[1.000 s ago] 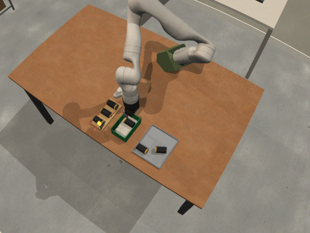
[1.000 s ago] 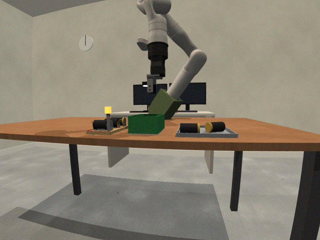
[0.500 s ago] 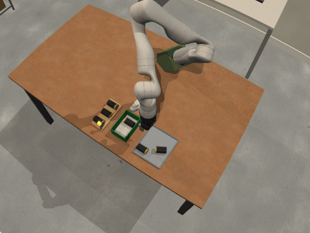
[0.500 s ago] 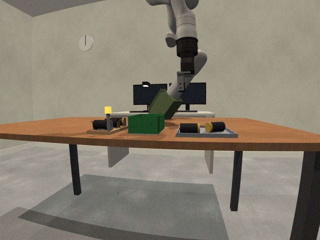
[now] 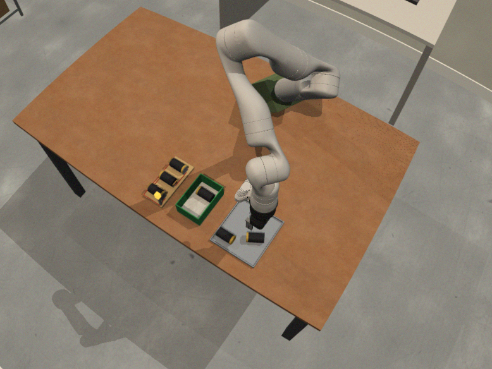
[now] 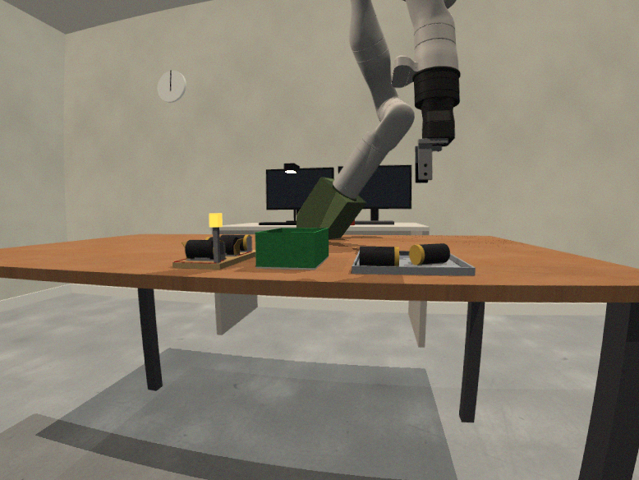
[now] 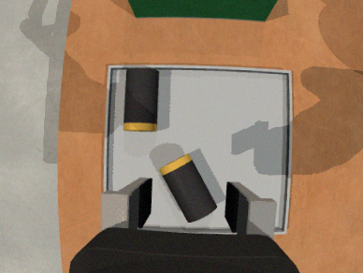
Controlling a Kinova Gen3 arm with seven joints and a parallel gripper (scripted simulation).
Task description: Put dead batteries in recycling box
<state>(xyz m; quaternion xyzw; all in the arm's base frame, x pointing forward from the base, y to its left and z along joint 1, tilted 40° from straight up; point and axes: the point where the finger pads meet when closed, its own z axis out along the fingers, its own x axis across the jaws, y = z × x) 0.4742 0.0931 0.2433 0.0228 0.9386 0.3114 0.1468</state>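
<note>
Right now the grey tray is 16 cm below my hand, 3 cm to the right of it and 1 cm behind it. The rest, counted from my hand: green recycling box 23 cm to the right, 15 cm below, 1 cm ahead.
</note>
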